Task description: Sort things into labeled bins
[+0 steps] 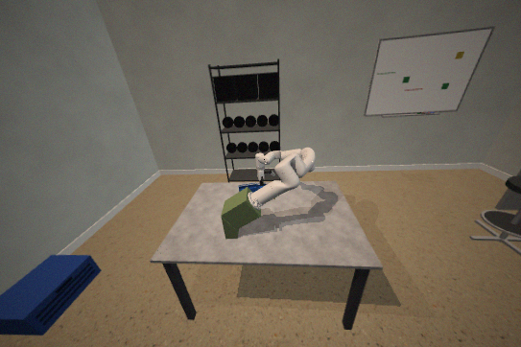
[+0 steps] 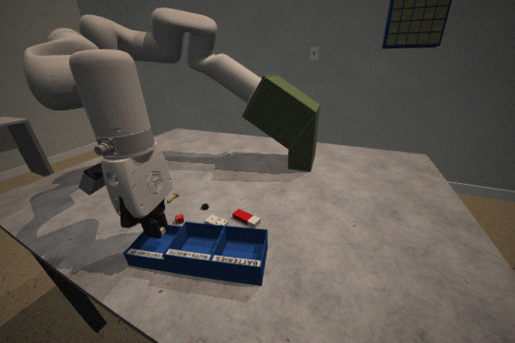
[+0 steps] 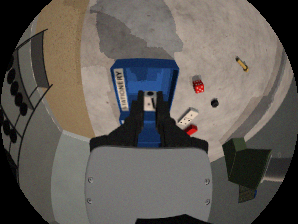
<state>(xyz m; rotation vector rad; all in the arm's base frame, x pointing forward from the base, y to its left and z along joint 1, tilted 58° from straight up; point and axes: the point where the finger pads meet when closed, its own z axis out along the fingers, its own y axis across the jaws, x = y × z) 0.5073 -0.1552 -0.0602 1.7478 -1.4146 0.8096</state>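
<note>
My gripper is now 130 mm past the red-and-white eraser, 130 mm to the right of it and 60 mm above it. Also, from my hand: blue bin (10 mm behind, 80 mm to the left, 40 mm below); red die (80 mm behind, 20 mm to the right, 50 mm below); small silver piece (10 mm below).
</note>
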